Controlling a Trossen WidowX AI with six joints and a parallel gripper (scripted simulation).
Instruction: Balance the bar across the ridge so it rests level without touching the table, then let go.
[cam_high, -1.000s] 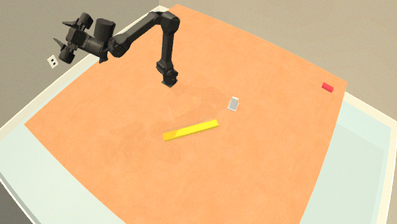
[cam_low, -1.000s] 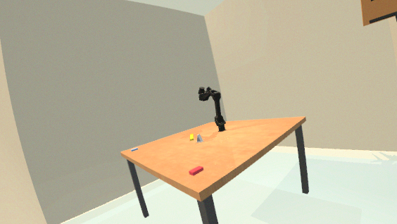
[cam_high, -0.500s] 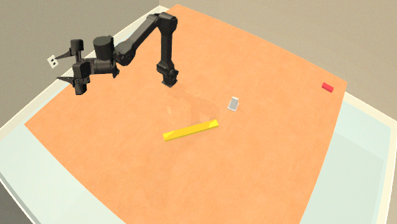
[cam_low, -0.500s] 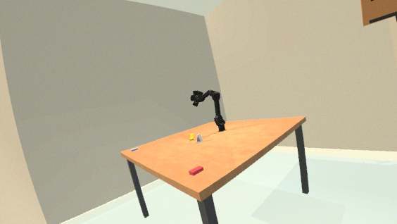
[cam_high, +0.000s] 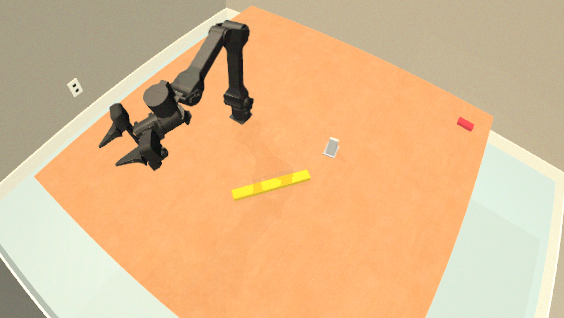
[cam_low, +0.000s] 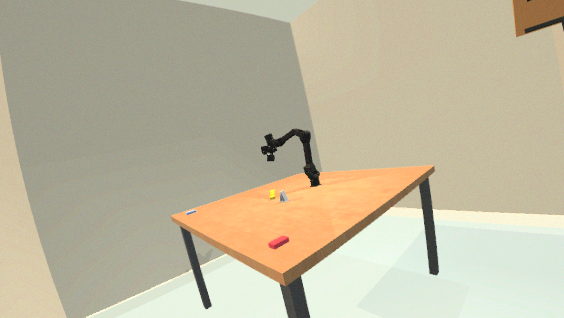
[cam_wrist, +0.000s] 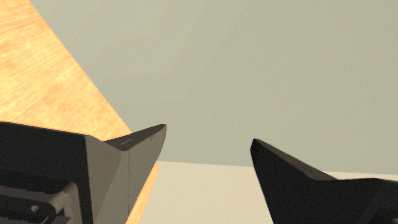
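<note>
The yellow bar lies 270 mm ahead of my gripper tip, 300 mm to the left of it and 280 mm below it. The rest, counted from my gripper tip: red block: 750 mm ahead, 980 mm to the left, 280 mm below; blue piece: 750 mm ahead, 20 mm to the right, 280 mm below.
</note>
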